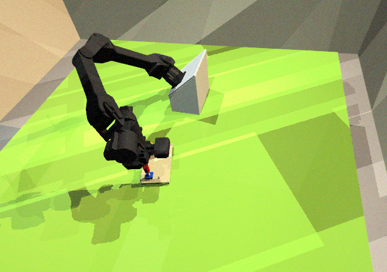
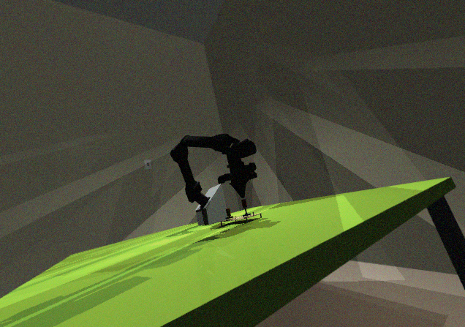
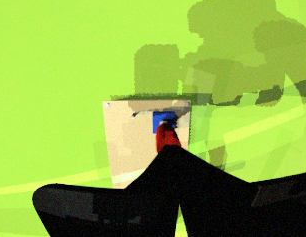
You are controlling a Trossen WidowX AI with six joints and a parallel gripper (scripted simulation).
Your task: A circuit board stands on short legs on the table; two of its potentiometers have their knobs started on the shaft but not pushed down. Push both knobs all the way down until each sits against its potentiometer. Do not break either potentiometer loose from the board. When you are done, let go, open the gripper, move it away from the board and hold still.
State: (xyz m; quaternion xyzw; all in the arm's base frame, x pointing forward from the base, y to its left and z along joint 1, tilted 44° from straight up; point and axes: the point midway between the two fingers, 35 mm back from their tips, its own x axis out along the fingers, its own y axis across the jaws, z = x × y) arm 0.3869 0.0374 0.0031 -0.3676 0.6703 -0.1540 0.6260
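The blue potentiometer lies 40 mm below my gripper tip.
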